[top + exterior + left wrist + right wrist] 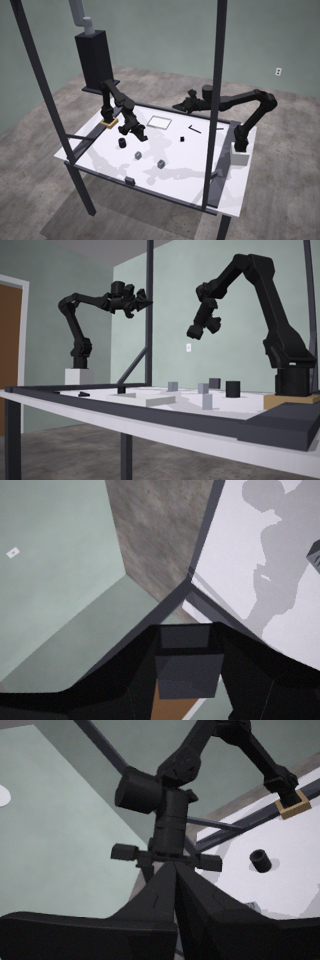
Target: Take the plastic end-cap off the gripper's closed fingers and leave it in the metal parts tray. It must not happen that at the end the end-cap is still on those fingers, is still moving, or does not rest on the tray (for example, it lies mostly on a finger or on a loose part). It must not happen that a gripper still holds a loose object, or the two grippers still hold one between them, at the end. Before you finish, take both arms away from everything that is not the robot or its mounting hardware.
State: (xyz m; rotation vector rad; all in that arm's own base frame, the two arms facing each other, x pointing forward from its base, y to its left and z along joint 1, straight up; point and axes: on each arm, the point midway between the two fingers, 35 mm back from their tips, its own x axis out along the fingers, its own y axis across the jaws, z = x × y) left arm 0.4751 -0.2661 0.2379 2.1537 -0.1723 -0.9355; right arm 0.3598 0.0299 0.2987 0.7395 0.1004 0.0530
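Right now the black plastic end-cap is 3 cm to the right of my left hand and 1 cm below it. Round my left hand: metal parts tray 43 cm ahead, 26 cm below, 11 cm to the left; then black hex key 47 cm ahead, 26 cm below, 13 cm to the right; then black cylinder 24 cm below, 23 cm to the left, 12 cm ahead.
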